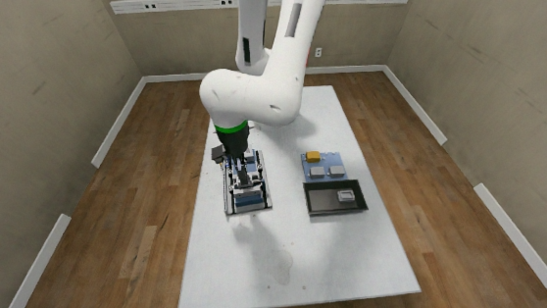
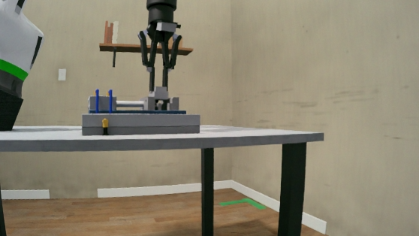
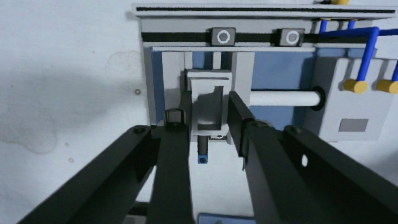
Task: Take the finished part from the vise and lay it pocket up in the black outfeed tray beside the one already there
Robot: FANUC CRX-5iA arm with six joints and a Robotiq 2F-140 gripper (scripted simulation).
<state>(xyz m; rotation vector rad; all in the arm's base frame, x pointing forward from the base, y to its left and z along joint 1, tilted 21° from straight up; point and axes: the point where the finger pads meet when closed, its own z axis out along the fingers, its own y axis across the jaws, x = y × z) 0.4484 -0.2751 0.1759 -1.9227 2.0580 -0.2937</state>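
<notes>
The vise screw rod is 80 mm behind my hand, 70 mm below it and 10 mm to the left of it. Round my hand: blue pallet 370 mm to the left, 140 mm below, 50 mm behind; then orange block 330 mm to the left, 120 mm below, 100 mm behind.
</notes>
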